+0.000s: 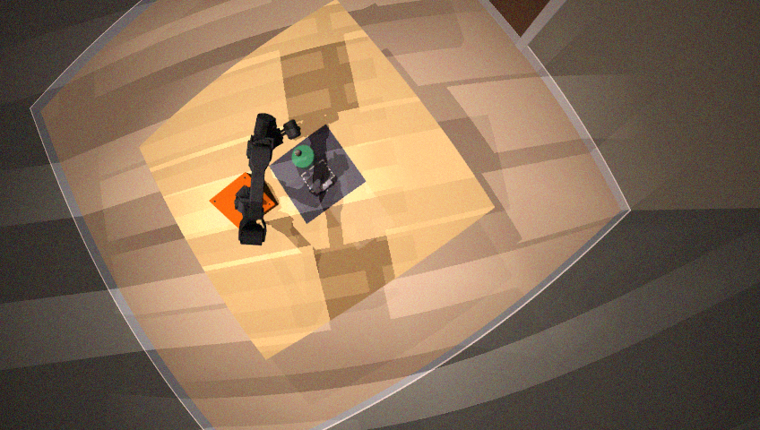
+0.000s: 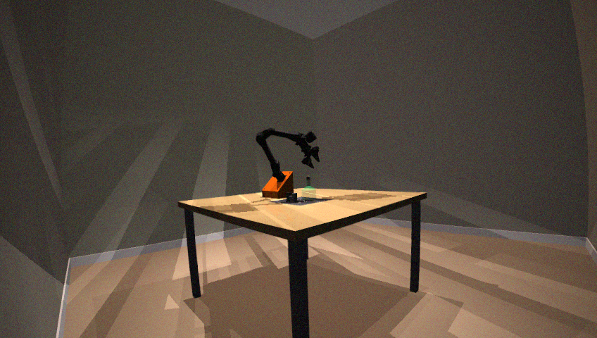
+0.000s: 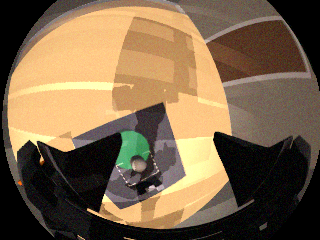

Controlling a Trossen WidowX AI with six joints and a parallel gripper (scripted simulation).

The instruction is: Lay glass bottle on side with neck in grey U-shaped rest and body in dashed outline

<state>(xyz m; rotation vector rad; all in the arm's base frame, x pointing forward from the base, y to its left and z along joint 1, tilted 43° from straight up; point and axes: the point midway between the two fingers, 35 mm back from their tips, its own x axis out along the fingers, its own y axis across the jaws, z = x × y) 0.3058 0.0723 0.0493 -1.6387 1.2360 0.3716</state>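
The green glass bottle is 30 mm behind my gripper tip, 50 mm to the right of it and 140 mm below it. The rest, counted from my gripper tip: dark grey mat (40 mm behind, 130 mm to the right, 230 mm below).
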